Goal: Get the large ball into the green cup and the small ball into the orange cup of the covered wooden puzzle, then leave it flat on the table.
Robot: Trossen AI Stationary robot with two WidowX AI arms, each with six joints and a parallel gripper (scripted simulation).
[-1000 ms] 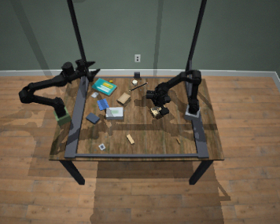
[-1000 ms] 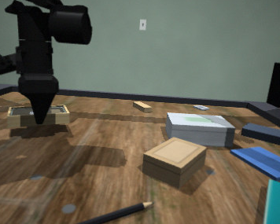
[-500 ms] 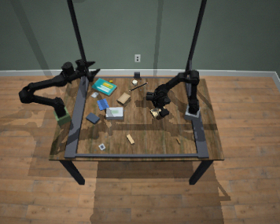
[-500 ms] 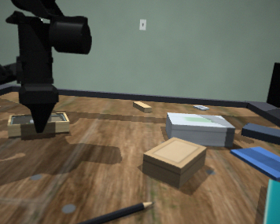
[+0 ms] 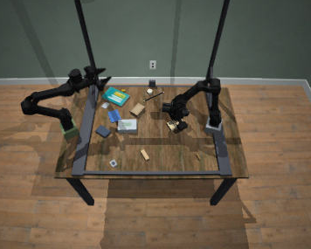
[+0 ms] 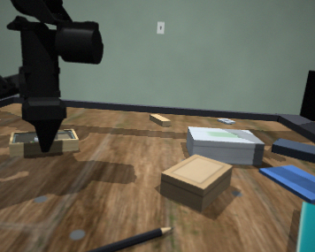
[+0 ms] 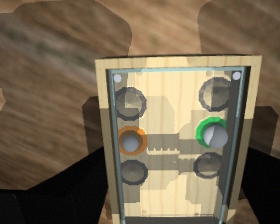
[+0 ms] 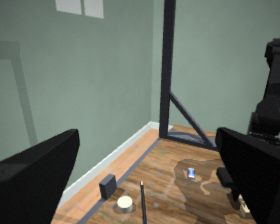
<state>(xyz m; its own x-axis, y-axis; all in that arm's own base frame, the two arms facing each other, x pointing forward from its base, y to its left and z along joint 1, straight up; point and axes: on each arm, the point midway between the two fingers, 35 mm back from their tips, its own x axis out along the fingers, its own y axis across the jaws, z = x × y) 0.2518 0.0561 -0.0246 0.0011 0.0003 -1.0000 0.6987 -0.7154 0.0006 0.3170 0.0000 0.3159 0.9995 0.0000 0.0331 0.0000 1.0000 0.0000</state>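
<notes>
Now: the covered wooden puzzle 3 cm below my left hand.
</notes>
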